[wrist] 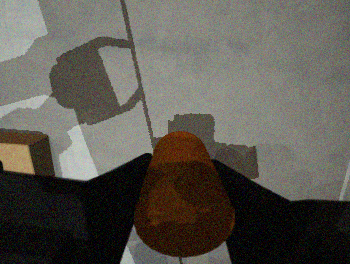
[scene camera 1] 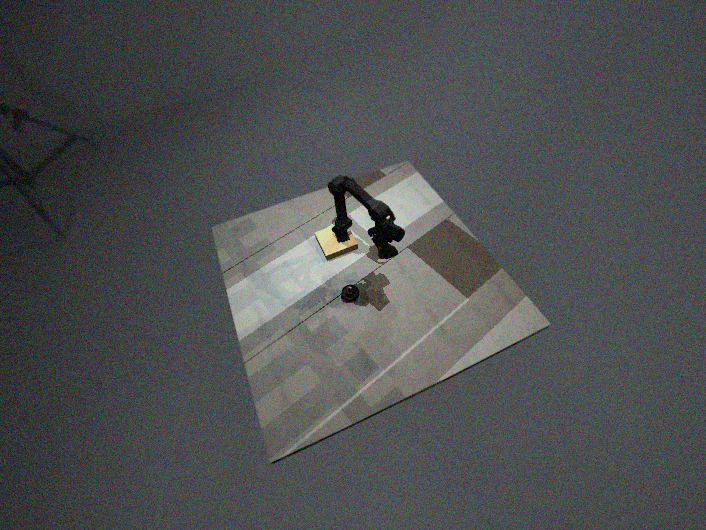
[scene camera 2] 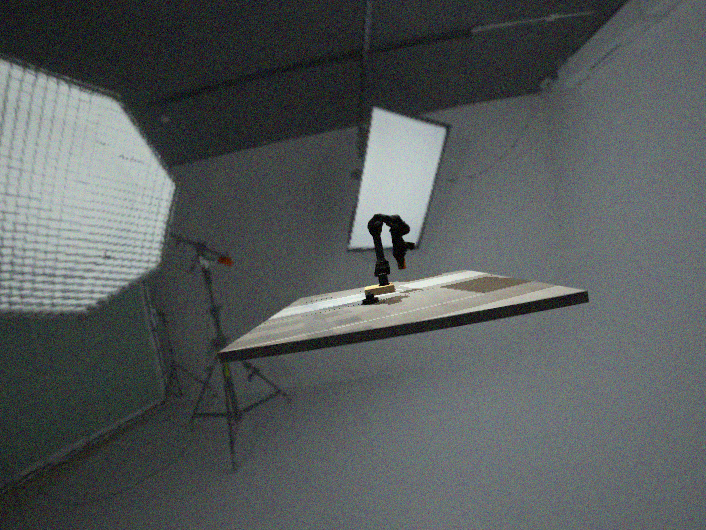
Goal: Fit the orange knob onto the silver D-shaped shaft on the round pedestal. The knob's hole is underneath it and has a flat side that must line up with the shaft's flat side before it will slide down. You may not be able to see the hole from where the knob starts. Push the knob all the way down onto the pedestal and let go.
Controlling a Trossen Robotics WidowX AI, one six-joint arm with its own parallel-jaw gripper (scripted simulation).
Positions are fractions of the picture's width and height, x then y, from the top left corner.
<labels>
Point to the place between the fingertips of the gripper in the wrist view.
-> At 0.52, 0.62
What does the gripper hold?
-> An orange knob.
</labels>
